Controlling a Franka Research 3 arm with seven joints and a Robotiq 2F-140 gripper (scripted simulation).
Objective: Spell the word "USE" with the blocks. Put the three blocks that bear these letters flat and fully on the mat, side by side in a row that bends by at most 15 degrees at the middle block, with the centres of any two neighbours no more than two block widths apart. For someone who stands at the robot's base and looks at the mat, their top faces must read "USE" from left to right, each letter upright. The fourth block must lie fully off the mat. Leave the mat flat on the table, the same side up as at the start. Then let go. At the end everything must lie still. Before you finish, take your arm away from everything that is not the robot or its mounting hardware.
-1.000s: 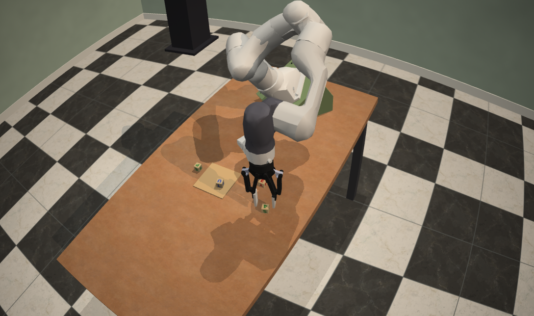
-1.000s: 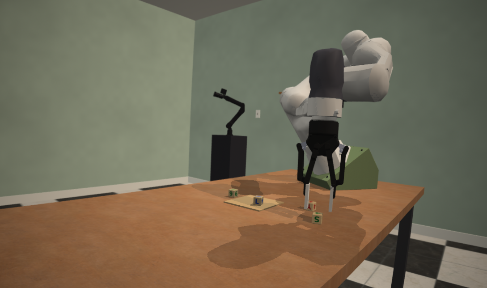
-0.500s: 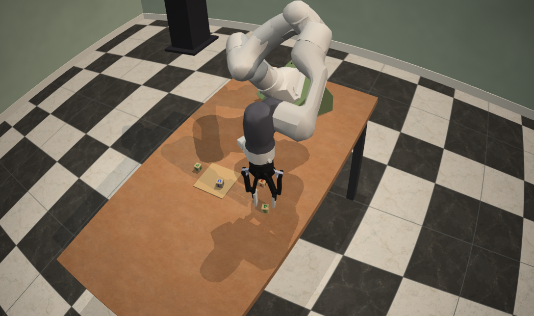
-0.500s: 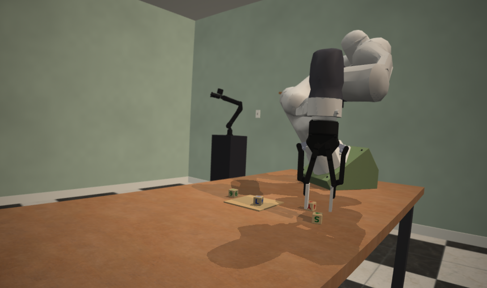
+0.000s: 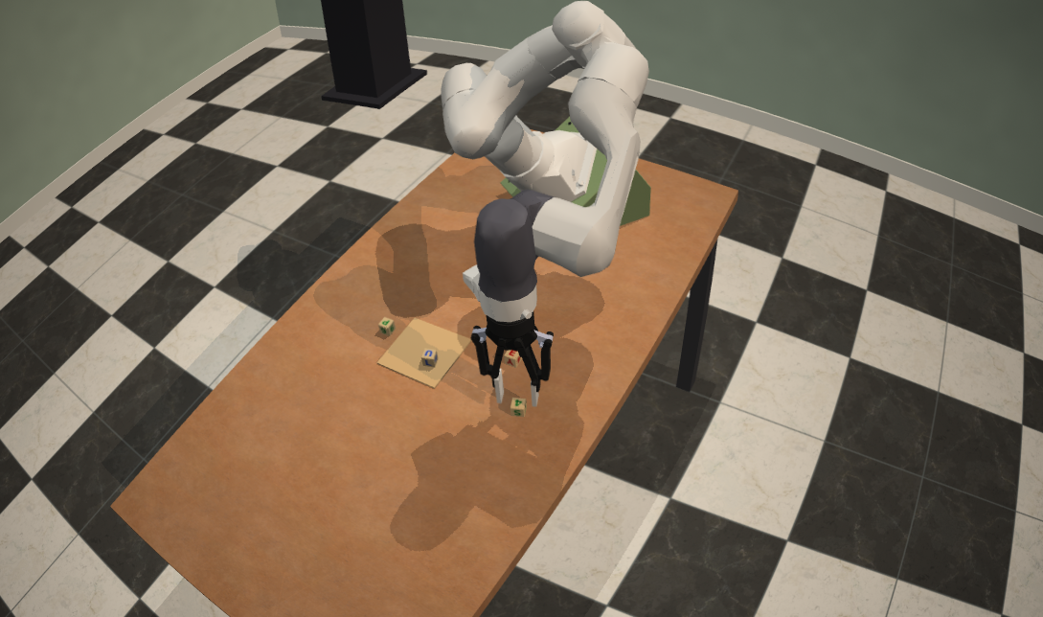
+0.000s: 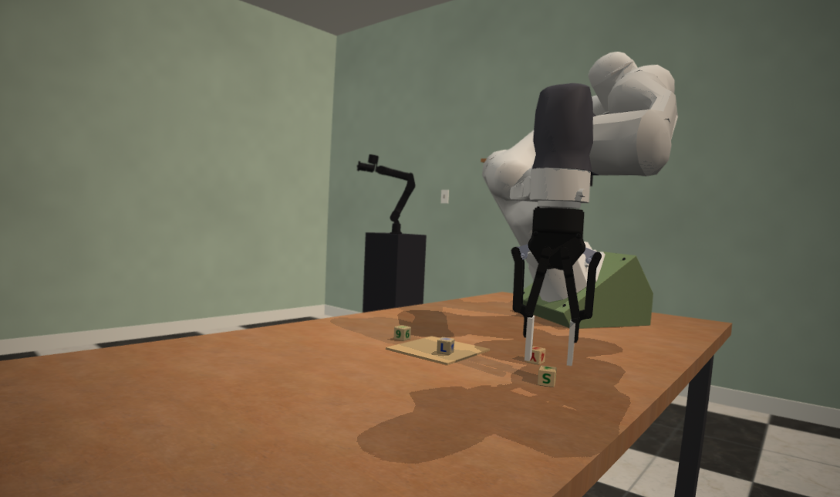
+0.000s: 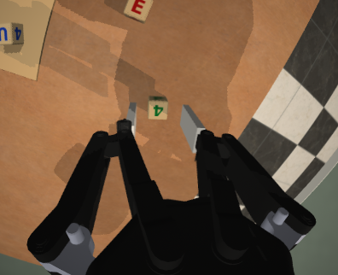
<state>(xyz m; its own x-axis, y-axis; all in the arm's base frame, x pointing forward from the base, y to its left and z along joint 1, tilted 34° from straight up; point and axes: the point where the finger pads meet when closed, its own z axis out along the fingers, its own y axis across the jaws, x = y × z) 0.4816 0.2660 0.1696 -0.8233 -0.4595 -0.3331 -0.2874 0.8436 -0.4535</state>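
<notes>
My hand is 5 cm above the S block. From my hand the other things lie so: U block (3 cm behind, 21 cm to the right, 5 cm below); then E block (10 cm behind, 7 cm to the right, 5 cm below); then mat (4 cm behind, 24 cm to the right, 6 cm below).
</notes>
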